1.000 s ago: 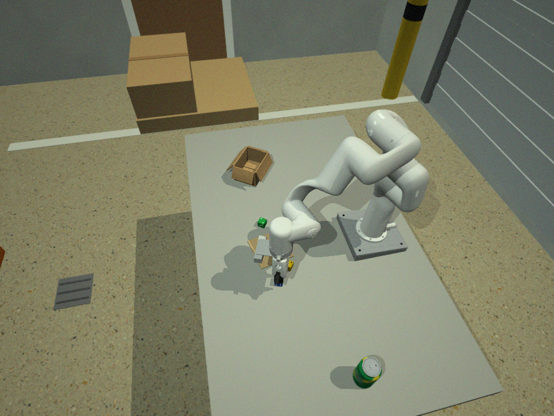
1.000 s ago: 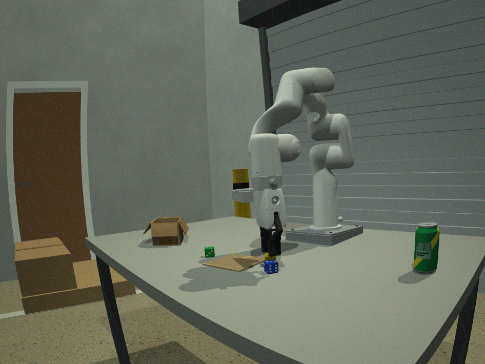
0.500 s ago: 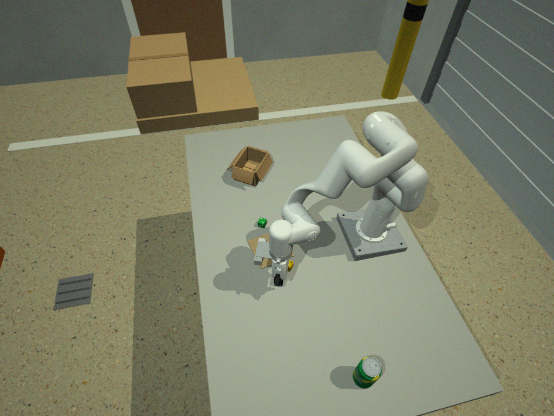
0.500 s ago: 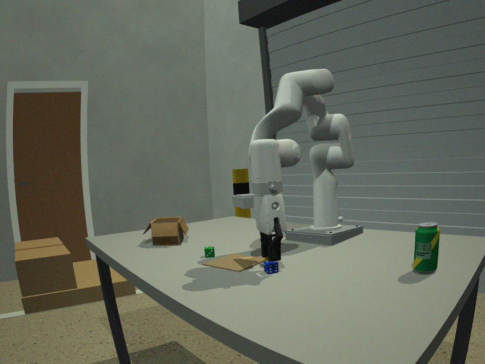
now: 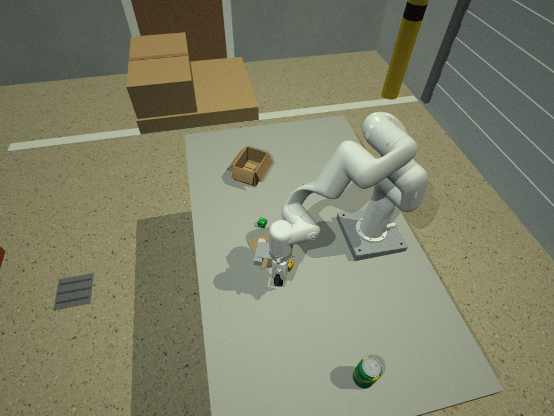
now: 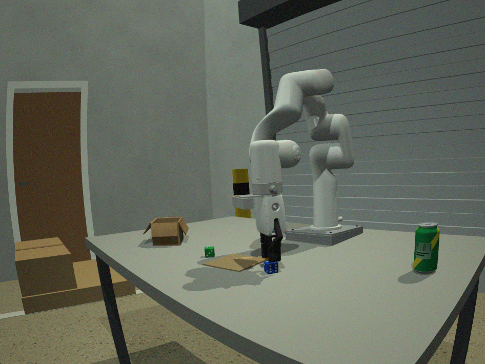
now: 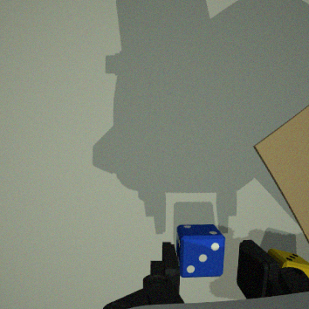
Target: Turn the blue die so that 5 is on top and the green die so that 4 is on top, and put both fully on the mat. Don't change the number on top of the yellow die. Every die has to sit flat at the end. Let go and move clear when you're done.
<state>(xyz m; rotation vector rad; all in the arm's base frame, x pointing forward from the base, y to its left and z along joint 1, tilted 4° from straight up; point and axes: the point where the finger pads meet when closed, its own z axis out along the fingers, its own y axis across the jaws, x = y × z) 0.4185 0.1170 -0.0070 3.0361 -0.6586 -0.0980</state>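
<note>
My hand is 4 cm above the blue die. Round my hand: green die (27 cm to the right, 4 cm below); yellow die (5 cm to the right, 5 cm behind, 4 cm below); cardboard mat (15 cm to the right, 5 cm below, 1 cm behind).
</note>
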